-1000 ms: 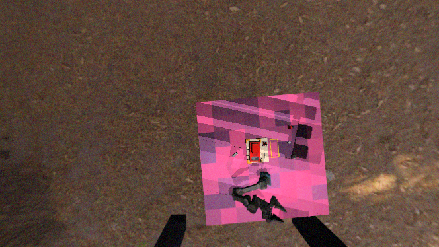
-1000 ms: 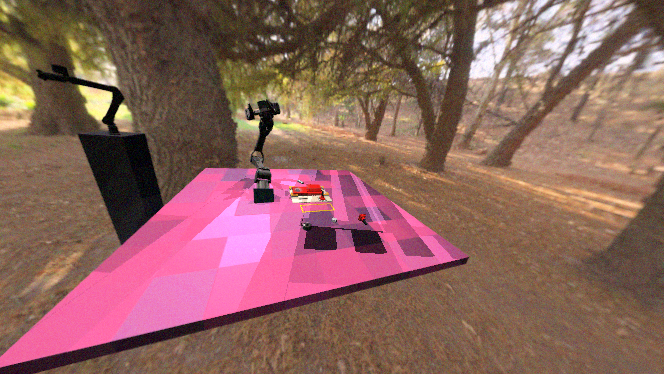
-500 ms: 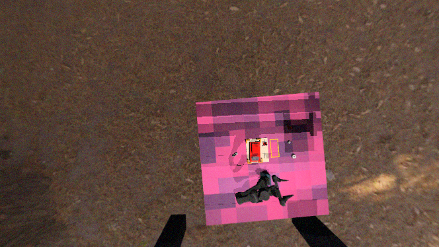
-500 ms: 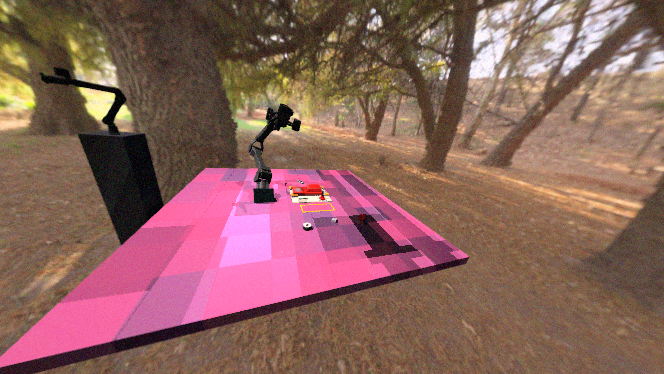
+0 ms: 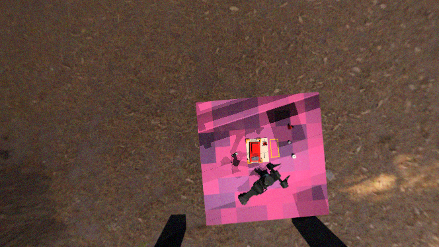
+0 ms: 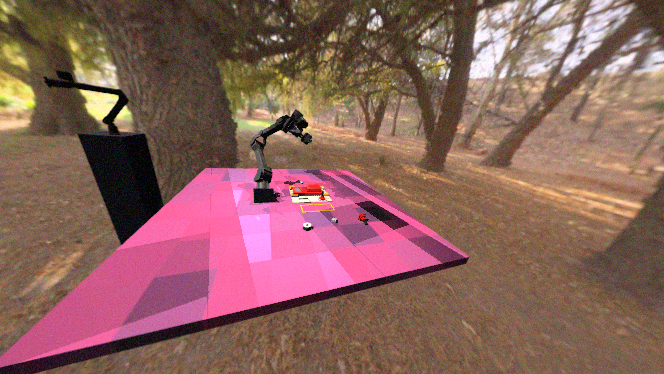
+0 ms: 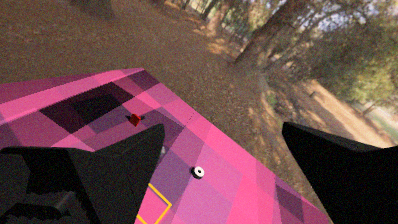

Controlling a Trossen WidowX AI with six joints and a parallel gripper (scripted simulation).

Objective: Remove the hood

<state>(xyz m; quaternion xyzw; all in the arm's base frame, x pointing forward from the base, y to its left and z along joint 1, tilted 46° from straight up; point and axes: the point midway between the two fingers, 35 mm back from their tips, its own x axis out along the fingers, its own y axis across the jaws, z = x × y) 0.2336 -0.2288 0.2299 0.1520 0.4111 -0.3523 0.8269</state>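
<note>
Right now the red hood is 9 cm ahead of my gripper tip, 12 cm to the left of it and 34 cm below it. From my gripper tip the other things lie so: dark ring: 1 cm behind, 28 cm to the right, 37 cm below.
</note>
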